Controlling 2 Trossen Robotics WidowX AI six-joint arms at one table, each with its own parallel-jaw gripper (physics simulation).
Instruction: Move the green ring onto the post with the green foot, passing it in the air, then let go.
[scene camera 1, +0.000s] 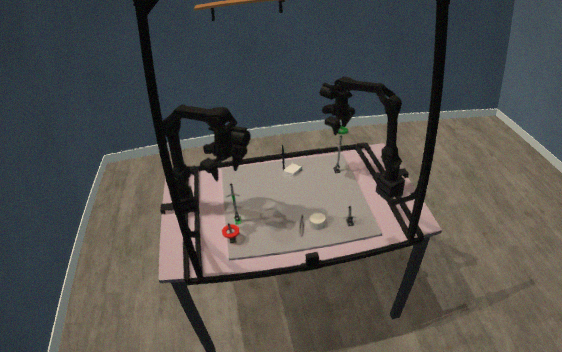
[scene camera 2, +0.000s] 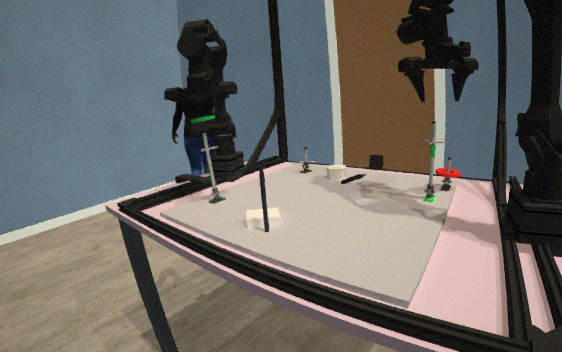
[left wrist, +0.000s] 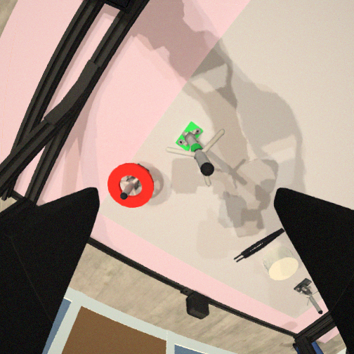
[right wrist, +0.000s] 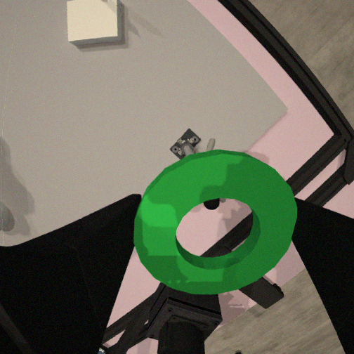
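Seen in the pictures: left gripper, fingertip midpoint: (scene camera 1: 225, 175) (scene camera 2: 440, 101); right gripper, fingertip midpoint: (scene camera 1: 339, 131) (scene camera 2: 203, 123); left arm's base, link origin: (scene camera 1: 182, 194) (scene camera 2: 544, 197); right arm's base, link origin: (scene camera 1: 391, 177) (scene camera 2: 225, 154).
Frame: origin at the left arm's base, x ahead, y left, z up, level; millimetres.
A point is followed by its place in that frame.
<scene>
The green ring (scene camera 1: 343, 131) @[x 763, y -23, z 153 mm] (scene camera 2: 202, 119) @[x 738, y 27, z 149 mm] (right wrist: 165, 215) lies flat between the fingers of my right gripper (right wrist: 213, 204), which is shut on it. The ring is just above the top of a tall grey-footed post (scene camera 1: 339, 152) @[x 755, y -4, z 30 mm] (scene camera 2: 211, 167) @[x 749, y 2, z 18 mm], clear of it; in the right wrist view the post's black tip shows through the hole. The post with the green foot (scene camera 1: 234, 200) @[x 211, y -174, z 38 mm] (scene camera 2: 432, 167) @[x 208, y -164, z 6 mm] (left wrist: 201, 159) stands upright at the opposite side, with a green band and thin side arms partway up. My left gripper (scene camera 1: 226, 172) @[x 193, y -172, z 164 mm] (scene camera 2: 440, 100) @[x 193, y -172, z 164 mm] (left wrist: 189, 196) is open and empty, above that post.
A red ring (scene camera 1: 225, 232) @[x 139, y -274, z -27 mm] (scene camera 2: 455, 174) @[x 142, y -242, z -27 mm] (left wrist: 116, 185) sits on a short post beside the green-footed one. A white block (scene camera 1: 293, 169) @[x 546, y 65, z -57 mm] (scene camera 2: 255, 219) @[x 544, y 107, z -58 mm] and thin black rod (scene camera 1: 283, 157) @[x 514, y 110, z -7 mm] (scene camera 2: 264, 200) @[x 511, y 117, z -9 mm], a white cylinder (scene camera 1: 318, 221) @[x 507, y -332, z -41 mm], dark tweezers (left wrist: 257, 245) and another short post (scene camera 1: 350, 215) @[x 638, y -361, z -33 mm] stand or lie on the grey mat.
</scene>
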